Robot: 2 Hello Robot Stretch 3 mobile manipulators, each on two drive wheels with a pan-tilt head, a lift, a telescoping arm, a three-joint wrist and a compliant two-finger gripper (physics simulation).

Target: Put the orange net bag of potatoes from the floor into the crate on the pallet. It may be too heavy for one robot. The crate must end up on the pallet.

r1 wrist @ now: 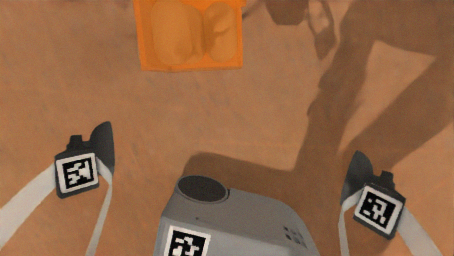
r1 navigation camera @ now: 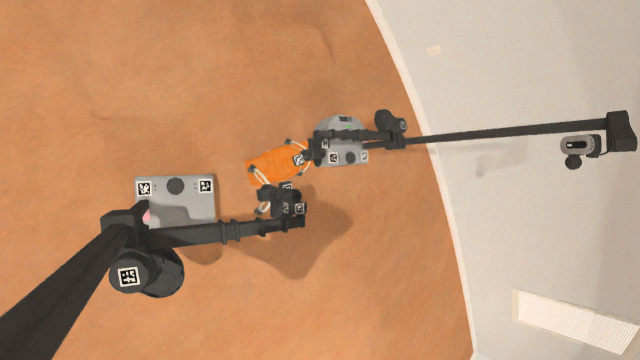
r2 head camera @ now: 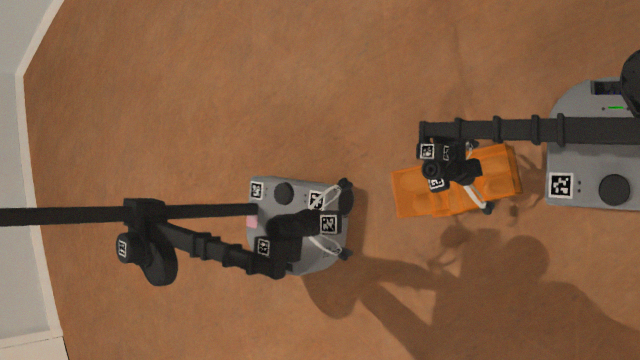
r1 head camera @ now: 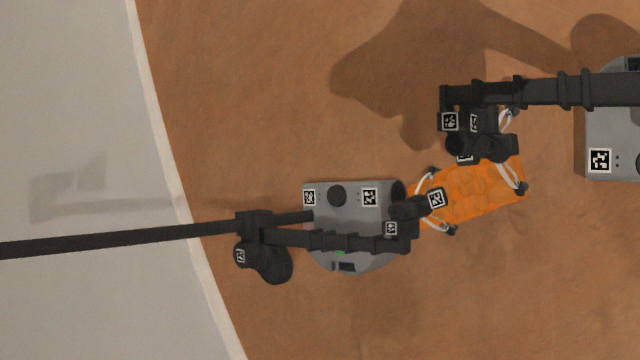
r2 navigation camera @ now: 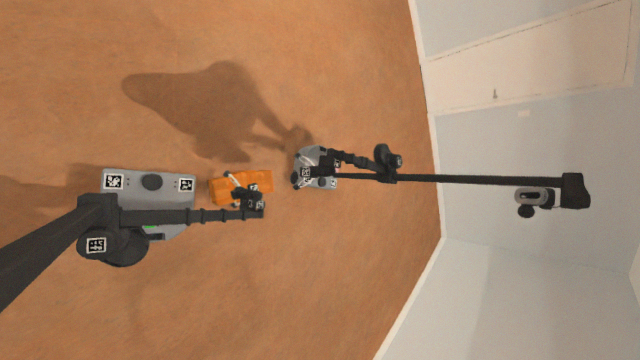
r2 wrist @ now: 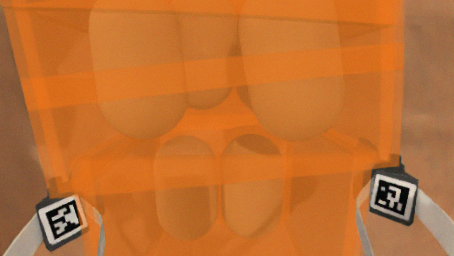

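Note:
The orange net bag of potatoes [r1 head camera: 470, 190] [r1 navigation camera: 272, 162] [r1 wrist: 190, 40] [r2 head camera: 500, 175] [r2 navigation camera: 260, 180] [r2 wrist: 295, 75] lies low at the floor between the two robot bases. The r2 gripper [r1 head camera: 442, 201] [r2 head camera: 479, 176] [r2 wrist: 220, 185] is over the bag's end nearer r2's base, its fingers pressed against both sides; their inner faces are partly hidden by the netting. The r1 gripper [r1 head camera: 516, 150] [r1 wrist: 231, 165] [r2 head camera: 345, 220] is open and empty, above the stretch between the bag and r1's base. The crate and the pallet do not show in these views.
The r1 base [r1 head camera: 605, 140] [r1 navigation camera: 175, 200] [r2 head camera: 300, 200] and the r2 base [r1 head camera: 345, 210] [r2 head camera: 570, 165] [r2 navigation camera: 150, 185] stand at opposite ends of the bag. Walls [r1 head camera: 75, 125] [r1 navigation camera: 500, 200] [r2 navigation camera: 525, 160] rise behind each robot. A door [r2 navigation camera: 550, 55] shows behind r1.

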